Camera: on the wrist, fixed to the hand. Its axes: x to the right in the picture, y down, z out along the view.
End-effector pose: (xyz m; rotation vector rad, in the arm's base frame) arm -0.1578 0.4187 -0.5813 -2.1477 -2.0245 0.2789
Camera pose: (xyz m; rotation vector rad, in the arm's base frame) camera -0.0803 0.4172 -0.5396 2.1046 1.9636 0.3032
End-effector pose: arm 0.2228 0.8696 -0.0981 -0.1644 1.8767 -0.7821
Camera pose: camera 0.1848 0.9450 -0.1231 -0.5118 2.0566 -0.2055
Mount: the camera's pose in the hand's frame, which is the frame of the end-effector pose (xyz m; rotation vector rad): 0.0023 0.0643 -0.0601 -0.5813 -0.0015 0.0150
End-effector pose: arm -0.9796 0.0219 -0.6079 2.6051 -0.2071 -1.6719
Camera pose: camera -0.9300 -0.0444 -0.5781 2.1573 0.2278 -1.4488
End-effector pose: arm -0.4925 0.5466 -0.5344 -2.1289 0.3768 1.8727
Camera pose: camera -0.4610 0.4644 -0.5319 2.2255 0.1657 -1.9723
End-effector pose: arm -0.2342 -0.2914 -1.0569 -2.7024 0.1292 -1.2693
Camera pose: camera -0.2799 -0.3611 -1.0285 2.5002 -0.4778 1.1069
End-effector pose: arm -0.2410 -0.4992 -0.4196 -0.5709 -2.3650 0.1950
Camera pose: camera -0.1806 -0.4416 -0.3915 -0.8526 -2.4104 -0.5032
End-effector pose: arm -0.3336 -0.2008 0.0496 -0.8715 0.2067 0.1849
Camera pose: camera -0.3533 -0.2066 -0.0360 -1.4473 0.1591 0.2657
